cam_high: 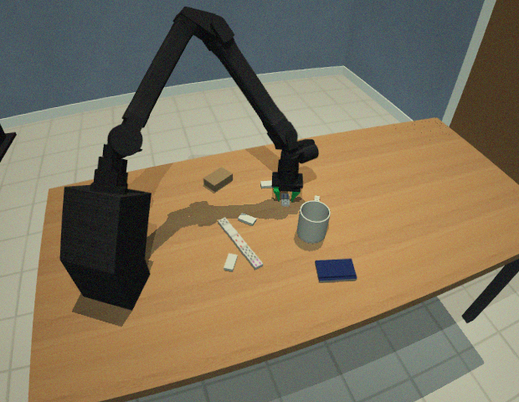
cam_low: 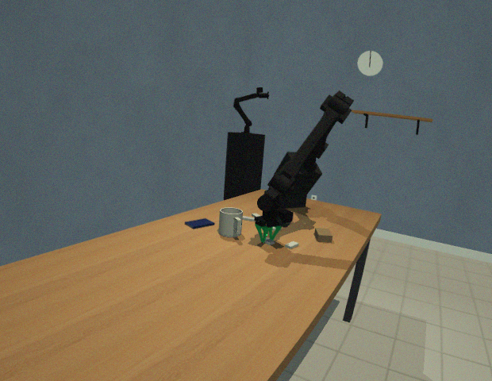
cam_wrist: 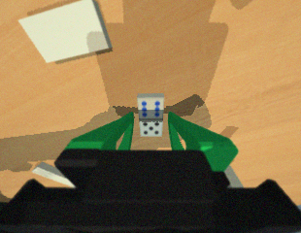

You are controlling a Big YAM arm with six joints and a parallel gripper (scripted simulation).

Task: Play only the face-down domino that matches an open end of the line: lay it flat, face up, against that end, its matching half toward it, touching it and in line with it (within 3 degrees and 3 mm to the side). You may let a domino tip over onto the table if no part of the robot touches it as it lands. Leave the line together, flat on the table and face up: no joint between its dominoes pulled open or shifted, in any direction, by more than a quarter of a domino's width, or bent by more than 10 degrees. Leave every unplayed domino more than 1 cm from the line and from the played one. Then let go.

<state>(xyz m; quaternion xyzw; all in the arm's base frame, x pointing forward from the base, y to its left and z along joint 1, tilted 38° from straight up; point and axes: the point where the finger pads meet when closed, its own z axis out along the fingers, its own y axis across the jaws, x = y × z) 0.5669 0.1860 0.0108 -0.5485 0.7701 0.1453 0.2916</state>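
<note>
Right now the grey tile is 90 mm to the left of my hand, 40 mm behind it and 10 mm below it. From my hand the other things lie so: brown block 220 mm behind, 140 mm to the left.
</note>
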